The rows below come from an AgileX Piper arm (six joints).
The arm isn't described. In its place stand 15 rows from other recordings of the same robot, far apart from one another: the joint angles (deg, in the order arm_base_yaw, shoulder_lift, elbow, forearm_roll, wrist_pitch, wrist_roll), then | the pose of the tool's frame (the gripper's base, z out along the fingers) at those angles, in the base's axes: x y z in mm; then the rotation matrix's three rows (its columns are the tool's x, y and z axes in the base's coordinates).
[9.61 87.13 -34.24 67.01 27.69 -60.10] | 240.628 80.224 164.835; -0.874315 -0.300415 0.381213; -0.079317 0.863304 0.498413; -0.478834 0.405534 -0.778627
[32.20 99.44 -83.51 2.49 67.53 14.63] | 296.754 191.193 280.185; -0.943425 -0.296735 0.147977; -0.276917 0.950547 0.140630; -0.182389 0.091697 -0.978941
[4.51 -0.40 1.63 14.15 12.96 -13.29] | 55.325 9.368 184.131; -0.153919 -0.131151 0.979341; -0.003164 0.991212 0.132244; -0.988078 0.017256 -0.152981
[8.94 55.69 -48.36 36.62 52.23 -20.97] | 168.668 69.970 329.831; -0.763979 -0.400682 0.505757; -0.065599 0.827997 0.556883; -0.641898 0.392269 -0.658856
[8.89 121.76 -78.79 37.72 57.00 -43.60] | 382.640 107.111 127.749; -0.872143 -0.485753 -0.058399; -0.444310 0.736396 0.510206; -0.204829 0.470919 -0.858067
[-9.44 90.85 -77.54 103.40 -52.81 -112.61] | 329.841 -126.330 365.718; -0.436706 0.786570 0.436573; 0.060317 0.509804 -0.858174; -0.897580 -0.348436 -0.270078
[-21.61 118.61 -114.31 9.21 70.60 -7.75] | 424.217 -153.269 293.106; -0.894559 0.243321 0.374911; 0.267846 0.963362 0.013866; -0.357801 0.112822 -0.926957
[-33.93 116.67 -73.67 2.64 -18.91 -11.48] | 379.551 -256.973 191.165; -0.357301 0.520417 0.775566; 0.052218 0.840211 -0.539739; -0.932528 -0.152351 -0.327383
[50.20 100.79 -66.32 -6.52 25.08 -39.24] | 242.007 283.624 215.027; 0.164217 -0.897606 0.409068; -0.909168 0.023155 0.415786; -0.382684 -0.440191 -0.812272
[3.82 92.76 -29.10 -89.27 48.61 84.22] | 235.933 -52.664 148.632; -0.884167 0.264733 0.384923; -0.113062 0.678193 -0.726134; -0.453284 -0.685544 -0.569704
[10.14 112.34 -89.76 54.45 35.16 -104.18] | 435.910 121.274 263.214; 0.060355 -0.808695 0.585124; -0.727378 0.365808 0.580608; -0.683578 -0.460649 -0.566149
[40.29 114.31 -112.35 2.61 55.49 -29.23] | 345.723 297.567 327.627; -0.226006 -0.868818 0.440542; -0.801598 0.422838 0.422668; -0.553500 -0.257612 -0.792006
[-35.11 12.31 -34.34 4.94 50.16 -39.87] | 27.402 -11.911 318.941; -0.569803 0.228965 0.789240; -0.328347 0.816976 -0.474066; -0.753334 -0.529269 -0.390336
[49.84 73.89 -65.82 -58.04 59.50 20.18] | 214.780 151.370 369.615; -0.370331 -0.326142 0.869762; -0.782407 0.614222 -0.102816; -0.500694 -0.718584 -0.482641
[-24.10 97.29 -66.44 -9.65 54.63 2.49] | 291.483 -144.013 219.855; -0.921159 0.376201 0.099697; 0.352776 0.915304 -0.194339; -0.164364 -0.143846 -0.975855
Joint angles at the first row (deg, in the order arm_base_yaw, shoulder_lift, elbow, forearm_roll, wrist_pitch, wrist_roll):
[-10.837, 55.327, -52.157, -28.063, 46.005, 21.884]
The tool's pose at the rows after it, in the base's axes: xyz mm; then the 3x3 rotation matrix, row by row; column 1 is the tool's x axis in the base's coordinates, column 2 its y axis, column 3 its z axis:
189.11 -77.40 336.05; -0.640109 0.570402 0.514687; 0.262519 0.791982 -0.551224; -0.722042 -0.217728 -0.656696
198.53 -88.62 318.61; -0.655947 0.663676 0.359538; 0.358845 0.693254 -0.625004; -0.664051 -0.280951 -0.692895
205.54 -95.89 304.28; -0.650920 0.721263 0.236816; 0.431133 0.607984 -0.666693; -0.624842 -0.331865 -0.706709
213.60 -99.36 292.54; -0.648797 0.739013 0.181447; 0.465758 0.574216 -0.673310; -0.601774 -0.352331 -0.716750
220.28 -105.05 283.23; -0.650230 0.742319 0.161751; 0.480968 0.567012 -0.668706; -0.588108 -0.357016 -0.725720
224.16 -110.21 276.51; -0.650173 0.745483 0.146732; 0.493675 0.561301 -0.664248; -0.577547 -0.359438 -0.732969
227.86 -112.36 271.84; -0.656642 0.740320 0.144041; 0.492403 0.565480 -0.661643; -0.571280 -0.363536 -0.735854
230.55 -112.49 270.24; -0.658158 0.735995 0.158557; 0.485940 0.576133 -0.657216; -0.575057 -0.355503 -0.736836
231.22 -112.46 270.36; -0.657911 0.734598 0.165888; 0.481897 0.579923 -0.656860; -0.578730 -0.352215 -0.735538
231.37 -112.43 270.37; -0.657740 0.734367 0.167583; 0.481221 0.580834 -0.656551; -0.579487 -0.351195 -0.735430
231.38 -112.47 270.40; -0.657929 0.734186 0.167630; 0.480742 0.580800 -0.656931; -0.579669 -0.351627 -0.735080
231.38 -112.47 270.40; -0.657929 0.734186 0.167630; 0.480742 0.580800 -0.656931; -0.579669 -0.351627 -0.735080
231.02 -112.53 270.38; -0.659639 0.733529 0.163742; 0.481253 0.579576 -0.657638; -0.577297 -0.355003 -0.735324
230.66 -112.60 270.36; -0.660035 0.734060 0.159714; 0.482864 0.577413 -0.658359; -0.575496 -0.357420 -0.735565
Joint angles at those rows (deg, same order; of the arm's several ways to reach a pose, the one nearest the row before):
[-10.838, 60.227, -52.158, -35.510, 49.948, 33.491]
[-10.838, 65.391, -52.157, -41.459, 55.593, 42.402]
[-10.837, 69.595, -52.157, -44.873, 59.881, 48.881]
[-10.938, 72.792, -52.158, -45.877, 60.805, 52.094]
[-12.134, 75.159, -52.157, -46.031, 59.443, 52.942]
[-13.282, 76.786, -52.158, -46.031, 58.365, 53.304]
[-13.650, 77.941, -52.158, -46.254, 57.454, 53.411]
[-13.700, 78.329, -52.156, -46.255, 56.292, 53.413]
[-13.700, 78.330, -52.157, -46.343, 55.871, 53.413]
[-13.700, 78.329, -52.156, -46.343, 55.772, 53.413]
[-13.701, 78.330, -52.157, -46.379, 55.771, 53.412]
[-13.701, 78.330, -52.157, -46.379, 55.771, 53.412]
[-13.700, 78.329, -52.156, -46.379, 55.999, 53.309]
[-13.701, 78.330, -52.158, -46.378, 56.234, 53.309]

